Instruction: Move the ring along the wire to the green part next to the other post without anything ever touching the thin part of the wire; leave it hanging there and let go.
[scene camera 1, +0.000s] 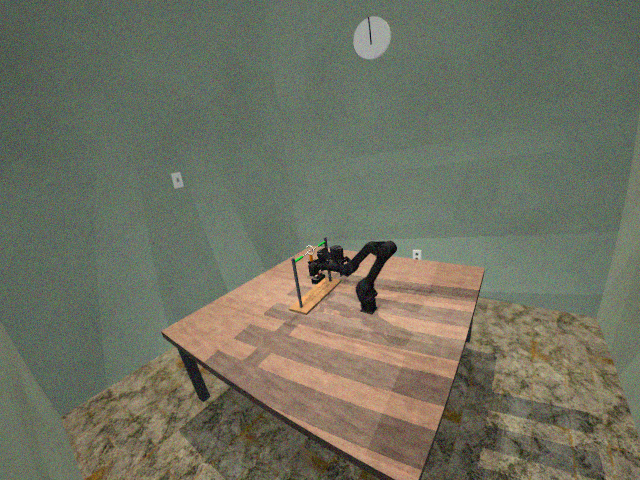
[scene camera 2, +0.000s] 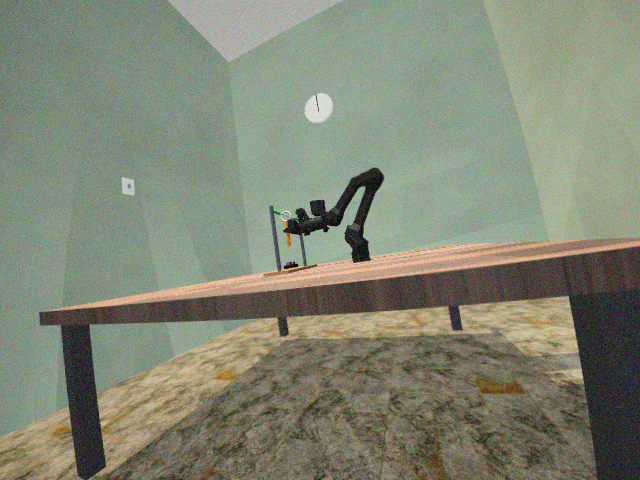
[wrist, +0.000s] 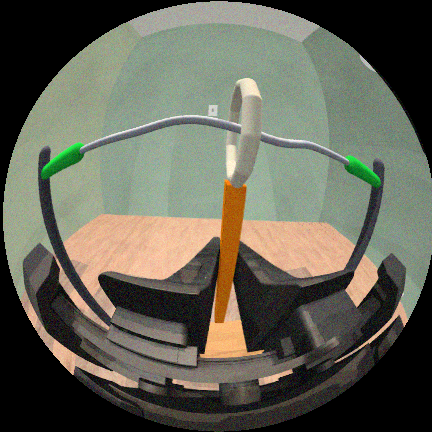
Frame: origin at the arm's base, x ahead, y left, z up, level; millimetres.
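Seen in the pictures: gripper, between the fingertips: (scene camera 1: 308, 261) (scene camera 2: 283, 231) (wrist: 224, 242); arm's base, origin of its link: (scene camera 1: 369, 309) (scene camera 2: 362, 261).
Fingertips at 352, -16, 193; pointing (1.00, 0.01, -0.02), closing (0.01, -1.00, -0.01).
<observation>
Pixels of each thing's top centre, then the offset from my fingertips to it, as dx, dy, dz. "*": a spot on its surface instead.
- cream ring, a spot on its surface: (wrist: 252, 117) * -47, -2, +68
- thin grey wire, a spot on its surface: (wrist: 190, 120) * -29, +18, +71
- orange handle, a spot on its surface: (wrist: 233, 210) * -28, -1, +34
- green part, a spot on its surface: (wrist: 63, 160) (scene camera 1: 301, 258) * -42, +93, +66
- left post, a spot on its surface: (wrist: 48, 210) * -42, +146, +35
- right post, centre of its top: (wrist: 378, 157) -19, -146, +94
- wooden board, centre of its top: (wrist: 212, 348) (scene camera 2: 294, 268) (scene camera 1: 317, 293) -30, +4, -181
- small dark object, centre of its top: (scene camera 2: 290, 261) (scene camera 1: 317, 274) +60, -135, -148
The cream ring (wrist: 252, 117) (scene camera 2: 281, 216) stands around the thin grey wire (wrist: 190, 120), a little right of mid-span in the wrist view. The wire passes through near the middle of the ring's height, and no contact shows; the ring's front side hides part of it. The ring looks nearly edge-on and slightly tilted. My gripper (wrist: 224, 242) (scene camera 2: 287, 227) is shut on the orange handle (wrist: 233, 210) (scene camera 2: 288, 239) below the ring. One green part (wrist: 63, 160) (scene camera 1: 298, 259) joins the left post (wrist: 48, 210) (scene camera 1: 296, 284); the other green part (wrist: 363, 171) (scene camera 1: 321, 243) joins the right post (wrist: 371, 225).
The posts rise from a wooden board (scene camera 1: 303, 305) (wrist: 225, 336) on the table (scene camera 1: 351, 361) (scene camera 2: 206, 304). A small dark object (scene camera 1: 317, 279) (scene camera 2: 291, 265) shows below the gripper, close to the board. The arm's base (scene camera 1: 367, 302) stands to the right of the board in scene camera 1.
</observation>
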